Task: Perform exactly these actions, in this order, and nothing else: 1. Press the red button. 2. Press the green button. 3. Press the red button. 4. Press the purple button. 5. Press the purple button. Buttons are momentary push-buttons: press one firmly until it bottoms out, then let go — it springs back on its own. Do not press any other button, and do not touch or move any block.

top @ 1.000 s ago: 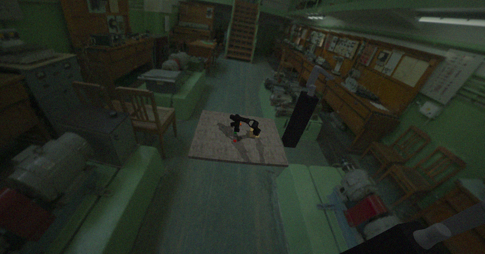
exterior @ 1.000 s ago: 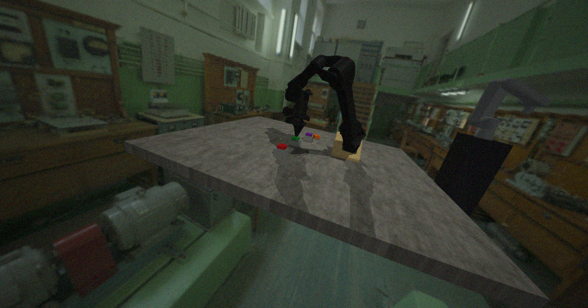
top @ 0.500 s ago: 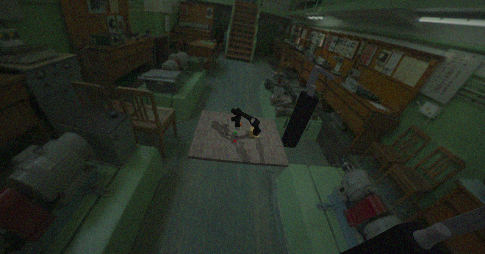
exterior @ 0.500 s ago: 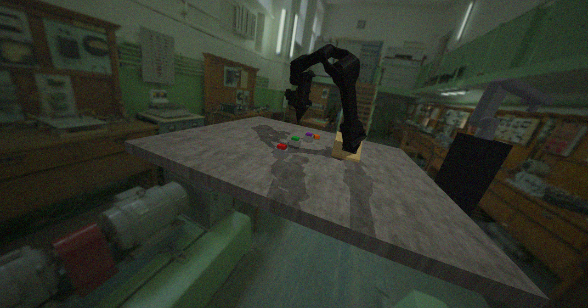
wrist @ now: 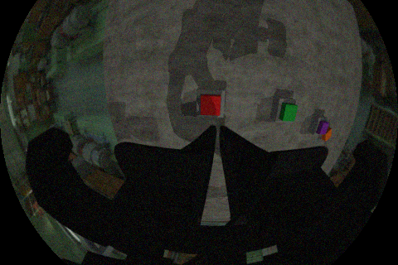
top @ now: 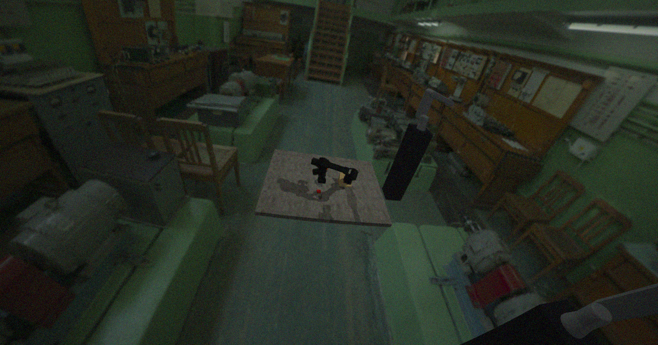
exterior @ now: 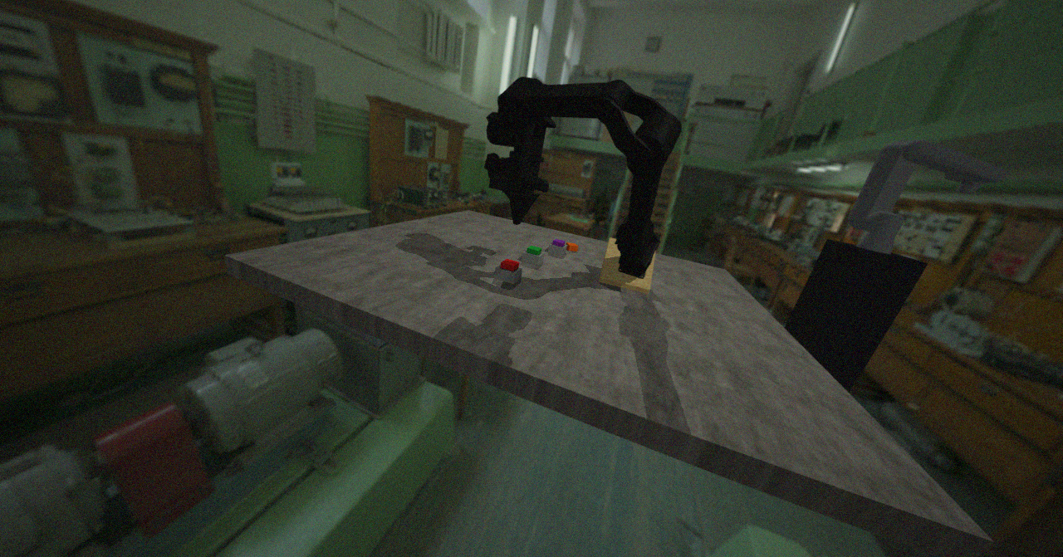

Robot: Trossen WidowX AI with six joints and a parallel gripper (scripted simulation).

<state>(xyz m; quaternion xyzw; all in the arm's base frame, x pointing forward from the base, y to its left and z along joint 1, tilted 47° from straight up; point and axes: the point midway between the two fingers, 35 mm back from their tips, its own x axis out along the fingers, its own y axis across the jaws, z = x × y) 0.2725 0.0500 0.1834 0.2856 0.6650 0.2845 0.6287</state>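
My gripper tip is 1 cm to the right of the red button and 9 cm above it. From my gripper tip the other things lie so: green button: 1 cm behind, 15 cm to the right, 9 cm below; then orange block: 7 cm behind, 36 cm to the right, 12 cm below; then purple button: 4 cm behind, 29 cm to the right, 9 cm below.
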